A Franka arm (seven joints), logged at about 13 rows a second.
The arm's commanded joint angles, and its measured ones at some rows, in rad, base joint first. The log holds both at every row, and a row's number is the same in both.
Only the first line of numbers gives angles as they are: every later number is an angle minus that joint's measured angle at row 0.
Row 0, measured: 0.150, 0.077, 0.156, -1.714, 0.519, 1.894, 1.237
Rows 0 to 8, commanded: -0.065, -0.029, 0.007, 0.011, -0.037, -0.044, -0.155; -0.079, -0.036, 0.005, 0.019, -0.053, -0.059, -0.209; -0.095, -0.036, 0.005, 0.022, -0.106, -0.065, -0.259; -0.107, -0.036, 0.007, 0.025, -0.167, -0.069, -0.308; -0.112, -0.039, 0.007, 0.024, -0.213, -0.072, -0.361; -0.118, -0.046, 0.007, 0.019, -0.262, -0.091, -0.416; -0.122, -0.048, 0.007, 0.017, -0.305, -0.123, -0.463; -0.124, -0.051, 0.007, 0.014, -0.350, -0.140, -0.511; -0.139, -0.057, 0.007, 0.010, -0.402, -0.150, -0.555
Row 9, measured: -0.109, -0.033, -0.005, 0.017, -0.327, -0.121, -0.467
